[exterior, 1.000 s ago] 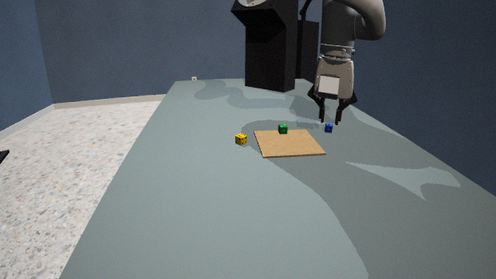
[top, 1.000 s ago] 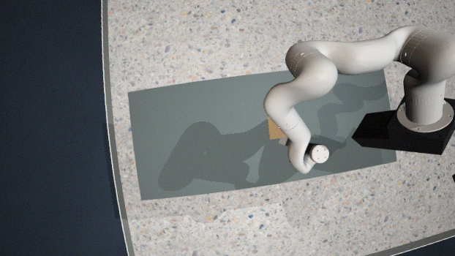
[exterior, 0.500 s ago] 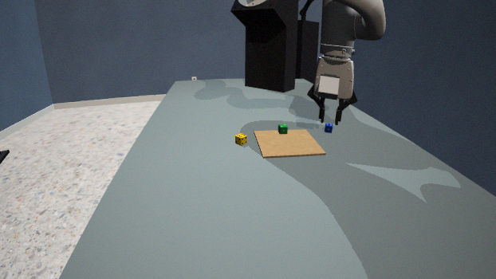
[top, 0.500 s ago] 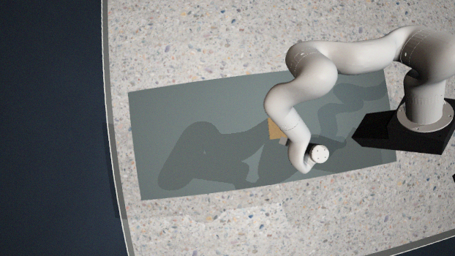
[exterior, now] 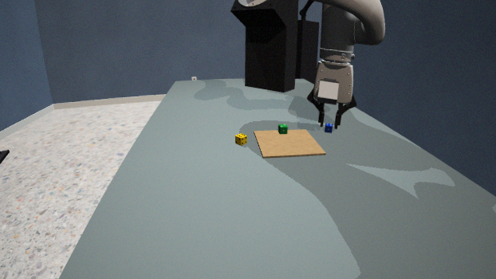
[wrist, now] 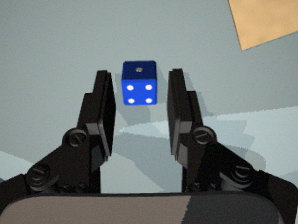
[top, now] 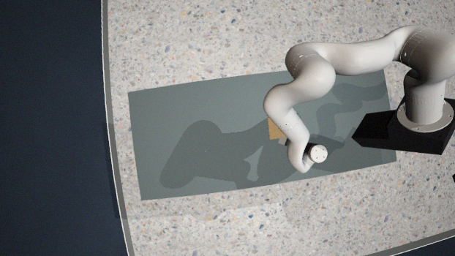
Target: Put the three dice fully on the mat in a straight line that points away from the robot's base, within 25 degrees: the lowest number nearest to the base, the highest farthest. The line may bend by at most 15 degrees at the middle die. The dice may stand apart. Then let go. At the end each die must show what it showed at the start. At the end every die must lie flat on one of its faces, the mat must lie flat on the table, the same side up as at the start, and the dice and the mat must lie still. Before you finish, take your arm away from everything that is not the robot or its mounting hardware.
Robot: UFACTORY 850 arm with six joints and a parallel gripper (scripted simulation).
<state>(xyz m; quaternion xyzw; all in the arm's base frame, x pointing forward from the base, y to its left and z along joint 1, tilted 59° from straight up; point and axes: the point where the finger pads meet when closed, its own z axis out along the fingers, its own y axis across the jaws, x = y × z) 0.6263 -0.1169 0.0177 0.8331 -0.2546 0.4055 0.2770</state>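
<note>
Now: the blue die 20 mm below my hand. Also, from my hand: tan mat: 150 mm to the right, 30 mm below; then yellow die: 240 mm to the right, 50 mm behind, 20 mm below; then green die: 120 mm to the right, 50 mm behind, 20 mm below.
</note>
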